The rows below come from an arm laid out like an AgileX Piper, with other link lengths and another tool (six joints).
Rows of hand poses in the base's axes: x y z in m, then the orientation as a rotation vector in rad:
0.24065, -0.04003, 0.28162, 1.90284, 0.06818, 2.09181
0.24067, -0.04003, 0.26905, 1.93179, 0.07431, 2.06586
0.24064, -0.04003, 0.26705, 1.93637, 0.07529, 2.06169
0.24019, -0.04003, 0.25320, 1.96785, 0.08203, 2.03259
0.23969, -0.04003, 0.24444, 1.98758, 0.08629, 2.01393
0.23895, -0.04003, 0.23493, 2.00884, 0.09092, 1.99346
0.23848, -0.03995, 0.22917, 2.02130, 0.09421, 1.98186
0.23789, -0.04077, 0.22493, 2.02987, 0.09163, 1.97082
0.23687, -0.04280, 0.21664, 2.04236, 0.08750, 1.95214
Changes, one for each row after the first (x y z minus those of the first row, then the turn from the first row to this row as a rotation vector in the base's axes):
0.00002, 0.00000, -0.01257, 0.00002, 0.02749, 0.00000
-0.00001, 0.00000, -0.01457, 0.00001, 0.03187, 0.00000
-0.00046, 0.00000, -0.02842, 0.00003, 0.06218, 0.00000
-0.00096, 0.00000, -0.03718, 0.00004, 0.08137, 0.00000
-0.00170, 0.00000, -0.04669, 0.00005, 0.10222, 0.00001
-0.00217, 0.00008, -0.05245, 0.00003, 0.11432, 0.00061
-0.00276, -0.00074, -0.05669, 0.00110, 0.12356, -0.00303
-0.00378, -0.00277, -0.06498, 0.00180, 0.13825, -0.00989

